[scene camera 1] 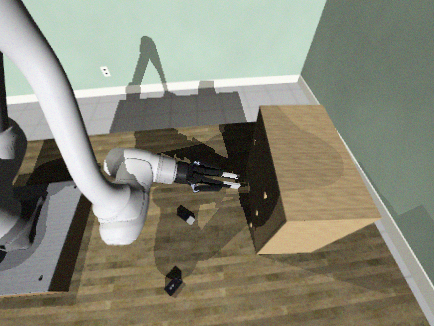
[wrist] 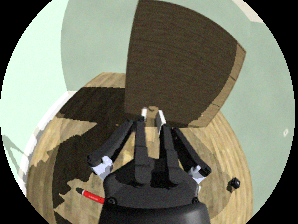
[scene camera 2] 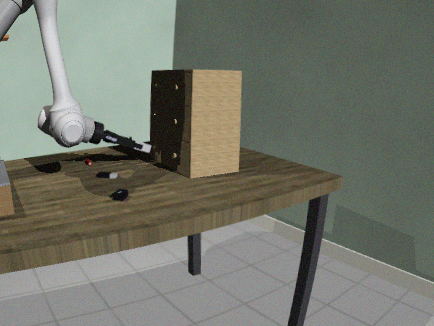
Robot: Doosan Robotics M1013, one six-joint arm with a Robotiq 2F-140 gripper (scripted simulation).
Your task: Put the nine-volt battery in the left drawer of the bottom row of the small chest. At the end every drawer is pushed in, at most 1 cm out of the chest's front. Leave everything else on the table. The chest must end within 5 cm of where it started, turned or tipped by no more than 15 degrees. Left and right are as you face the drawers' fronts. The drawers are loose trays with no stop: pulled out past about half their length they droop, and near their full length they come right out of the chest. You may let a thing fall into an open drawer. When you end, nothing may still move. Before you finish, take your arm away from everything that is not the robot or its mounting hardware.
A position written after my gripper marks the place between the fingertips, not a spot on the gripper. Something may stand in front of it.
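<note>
My gripper (scene camera 1: 238, 181) is in the picture, and the wrist view shows me the gripper (wrist: 151, 113) too. With it in scene camera 1 there is a wooden chest (scene camera 1: 324, 198). Scene camera 2 gives me another look at the chest (scene camera 2: 215, 105).
</note>
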